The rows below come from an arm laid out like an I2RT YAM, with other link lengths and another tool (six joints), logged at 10 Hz.
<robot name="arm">
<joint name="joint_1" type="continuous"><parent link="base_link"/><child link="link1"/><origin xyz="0 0 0.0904"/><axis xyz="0 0 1"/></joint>
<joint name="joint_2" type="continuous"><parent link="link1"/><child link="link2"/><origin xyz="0.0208 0.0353 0.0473"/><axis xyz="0 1 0"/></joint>
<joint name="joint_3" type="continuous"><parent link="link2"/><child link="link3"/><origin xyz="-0.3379 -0.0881 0"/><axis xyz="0 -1 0"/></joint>
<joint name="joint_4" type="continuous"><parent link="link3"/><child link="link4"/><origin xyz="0.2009 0.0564 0.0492"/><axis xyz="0 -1 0"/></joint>
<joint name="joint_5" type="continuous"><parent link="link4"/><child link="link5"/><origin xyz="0.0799 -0.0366 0.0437"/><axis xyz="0 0 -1"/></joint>
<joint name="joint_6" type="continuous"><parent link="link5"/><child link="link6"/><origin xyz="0.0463 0 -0.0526"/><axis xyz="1 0 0"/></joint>
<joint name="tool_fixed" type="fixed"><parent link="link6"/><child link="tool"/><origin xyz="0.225 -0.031 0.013" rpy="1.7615 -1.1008 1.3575"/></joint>
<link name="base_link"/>
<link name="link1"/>
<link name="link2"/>
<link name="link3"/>
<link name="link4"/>
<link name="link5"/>
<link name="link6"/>
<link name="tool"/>
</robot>
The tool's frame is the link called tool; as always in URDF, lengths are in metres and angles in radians. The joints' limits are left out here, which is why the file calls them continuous.
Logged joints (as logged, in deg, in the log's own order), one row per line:
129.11, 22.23, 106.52, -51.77, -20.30, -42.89
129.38, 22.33, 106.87, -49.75, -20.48, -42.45
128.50, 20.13, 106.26, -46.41, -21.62, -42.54
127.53, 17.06, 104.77, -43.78, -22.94, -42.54
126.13, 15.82, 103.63, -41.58, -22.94, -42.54
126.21, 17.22, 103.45, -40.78, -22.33, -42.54
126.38, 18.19, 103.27, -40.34, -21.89, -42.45
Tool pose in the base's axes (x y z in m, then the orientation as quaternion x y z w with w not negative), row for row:
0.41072, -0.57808, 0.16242, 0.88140, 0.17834, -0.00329, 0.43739
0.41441, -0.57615, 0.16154, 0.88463, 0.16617, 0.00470, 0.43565
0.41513, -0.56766, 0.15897, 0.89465, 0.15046, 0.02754, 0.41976
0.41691, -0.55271, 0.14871, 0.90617, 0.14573, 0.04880, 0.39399
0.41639, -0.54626, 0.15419, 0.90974, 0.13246, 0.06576, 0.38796
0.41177, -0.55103, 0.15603, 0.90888, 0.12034, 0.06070, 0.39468
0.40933, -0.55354, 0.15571, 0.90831, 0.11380, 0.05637, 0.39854
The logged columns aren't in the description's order. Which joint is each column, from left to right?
Columns, left to right: joint_2, joint_5, joint_3, joint_6, joint_4, joint_1.
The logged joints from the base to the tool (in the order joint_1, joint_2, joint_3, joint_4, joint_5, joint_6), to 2 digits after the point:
-42.89, 129.11, 106.52, -20.30, 22.23, -51.77
-42.45, 129.38, 106.87, -20.48, 22.33, -49.75
-42.54, 128.50, 106.26, -21.62, 20.13, -46.41
-42.54, 127.53, 104.77, -22.94, 17.06, -43.78
-42.54, 126.13, 103.63, -22.94, 15.82, -41.58
-42.54, 126.21, 103.45, -22.33, 17.22, -40.78
-42.45, 126.38, 103.27, -21.89, 18.19, -40.34

